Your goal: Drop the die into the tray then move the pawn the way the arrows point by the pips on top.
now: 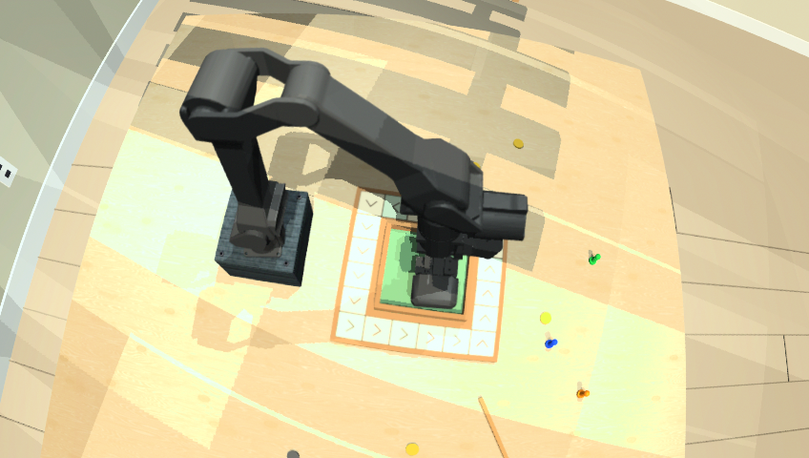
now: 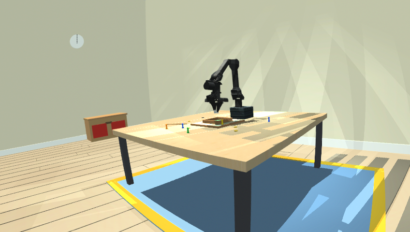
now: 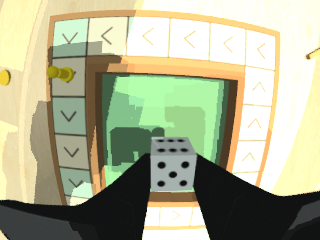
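Right now my gripper tip is 80 mm short of the yellow pawn, 100 mm to the right of it and 60 mm above it. Also, from my gripper tip: white die (right at my gripper tip); then green dice tray (10 mm behind, 80 mm below); then thin wooden stick (110 mm ahead, 310 mm to the right, 80 mm below).
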